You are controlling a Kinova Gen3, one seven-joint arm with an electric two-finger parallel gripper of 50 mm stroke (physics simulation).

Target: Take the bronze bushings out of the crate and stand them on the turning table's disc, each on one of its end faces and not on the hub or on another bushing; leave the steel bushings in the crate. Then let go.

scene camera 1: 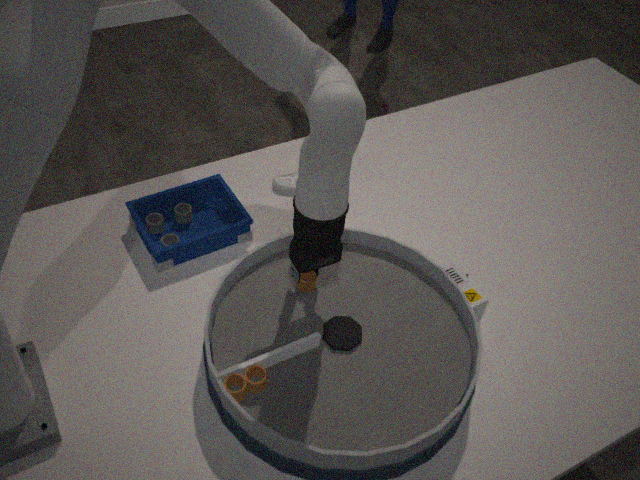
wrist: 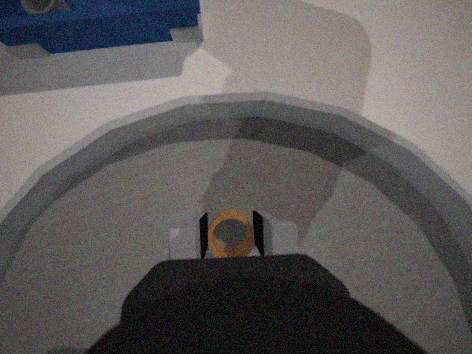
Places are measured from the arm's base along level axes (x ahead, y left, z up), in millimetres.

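Pixels of known places: gripper, fingertip midpoint: (scene camera 1: 305, 274) (wrist: 230, 227).
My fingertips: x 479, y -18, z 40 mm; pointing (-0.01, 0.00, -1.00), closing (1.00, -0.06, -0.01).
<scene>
For each thing: its middle in the pictures, then the offset to it from my fingertips. "*": a spot on its surface instead.
- bronze bushing, body centre: (wrist: 230, 234) (scene camera 1: 306, 280) 0 mm ahead, 6 mm right, 8 mm down
- disc, body centre: (scene camera 1: 342, 334) 1 mm back, 119 mm right, 21 mm down
- blue crate, body centre: (scene camera 1: 190, 220) 103 mm back, 250 mm left, 48 mm down
- dark hub, body centre: (scene camera 1: 342, 333) 1 mm back, 119 mm right, 16 mm down
- light bar, surface spot: (scene camera 1: 289, 352) * 95 mm back, 120 mm right, 2 mm down
- housing with a yellow warning label, surface spot: (scene camera 1: 472, 296) * 231 mm ahead, 158 mm right, 15 mm down
My gripper (scene camera 1: 306, 283) (wrist: 230, 227) is shut on a bronze bushing (scene camera 1: 307, 282) (wrist: 216, 248), held with its open end facing the wrist camera, over the back part of the disc (scene camera 1: 403, 372) (wrist: 125, 200). The size of any gap beneath it is hard to tell. Two more bronze bushings (scene camera 1: 256, 378) (scene camera 1: 235, 387) stand upright on the disc at the front left, side by side, between the bar and the rim. Three grey steel bushings (scene camera 1: 155, 222) (scene camera 1: 182, 213) (scene camera 1: 169, 240) are in the blue crate (scene camera 1: 199, 250) (wrist: 125, 35); one also shows partly in the wrist view (wrist: 37, 4).
A raised rim (scene camera 1: 413, 448) (wrist: 270, 107) surrounds the disc. The dark hub (scene camera 1: 342, 333) is at its middle, and a light bar (scene camera 1: 289, 352) runs from near the hub to the left rim. A housing with a yellow warning label (scene camera 1: 472, 296) is at the right.
</scene>
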